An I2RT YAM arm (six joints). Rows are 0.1 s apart.
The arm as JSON. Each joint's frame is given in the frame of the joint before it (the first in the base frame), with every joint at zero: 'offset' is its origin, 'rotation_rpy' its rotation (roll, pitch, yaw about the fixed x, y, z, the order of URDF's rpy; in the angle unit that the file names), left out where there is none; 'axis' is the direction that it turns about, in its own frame. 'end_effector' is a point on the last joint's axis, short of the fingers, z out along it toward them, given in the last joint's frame.
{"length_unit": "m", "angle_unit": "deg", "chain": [
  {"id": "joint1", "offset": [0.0, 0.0, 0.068], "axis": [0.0, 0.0, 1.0]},
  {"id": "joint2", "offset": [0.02, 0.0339, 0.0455], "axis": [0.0, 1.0, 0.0]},
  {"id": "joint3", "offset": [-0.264, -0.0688, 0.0], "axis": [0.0, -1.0, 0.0]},
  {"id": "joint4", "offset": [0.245, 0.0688, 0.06], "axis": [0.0, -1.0, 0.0]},
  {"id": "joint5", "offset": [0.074, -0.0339, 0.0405], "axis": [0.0, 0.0, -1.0]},
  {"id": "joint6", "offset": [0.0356, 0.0, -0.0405], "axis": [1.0, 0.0, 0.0]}
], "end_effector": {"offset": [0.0, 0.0, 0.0], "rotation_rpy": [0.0, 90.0, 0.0]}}
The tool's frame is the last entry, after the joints.
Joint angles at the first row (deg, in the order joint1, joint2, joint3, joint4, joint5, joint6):
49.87 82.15 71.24 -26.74 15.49 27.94
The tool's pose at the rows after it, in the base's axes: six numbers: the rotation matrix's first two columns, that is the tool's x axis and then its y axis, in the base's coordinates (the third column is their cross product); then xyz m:
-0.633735 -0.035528 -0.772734 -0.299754 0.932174 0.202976 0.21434 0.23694 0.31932
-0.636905 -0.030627 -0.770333 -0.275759 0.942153 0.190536 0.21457 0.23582 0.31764
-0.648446 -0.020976 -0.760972 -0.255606 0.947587 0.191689 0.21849 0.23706 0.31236
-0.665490 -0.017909 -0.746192 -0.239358 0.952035 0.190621 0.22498 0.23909 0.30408
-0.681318 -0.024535 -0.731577 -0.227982 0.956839 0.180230 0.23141 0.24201 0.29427
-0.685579 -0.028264 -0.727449 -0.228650 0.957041 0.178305 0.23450 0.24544 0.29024
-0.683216 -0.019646 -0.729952 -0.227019 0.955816 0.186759 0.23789 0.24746 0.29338
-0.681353 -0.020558 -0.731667 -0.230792 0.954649 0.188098 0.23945 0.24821 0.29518
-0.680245 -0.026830 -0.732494 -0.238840 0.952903 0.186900 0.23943 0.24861 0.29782
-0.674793 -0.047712 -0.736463 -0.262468 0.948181 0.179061 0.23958 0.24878 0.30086
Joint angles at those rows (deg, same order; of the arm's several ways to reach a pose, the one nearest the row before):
49.87 82.15 71.24 -28.38 18.24 29.08
49.85 82.28 71.24 -29.19 19.57 29.71
49.47 83.29 71.22 -29.13 19.75 30.61
48.80 84.90 71.22 -28.84 19.31 31.20
48.27 86.78 71.22 -28.51 19.05 31.38
48.25 87.92 71.50 -28.03 18.87 31.38
48.03 88.57 72.71 -28.07 18.65 31.48
47.90 88.84 73.30 -28.14 18.44 31.22
47.92 88.84 73.87 -28.58 18.17 30.83
47.85 88.75 74.37 -28.77 17.50 29.41

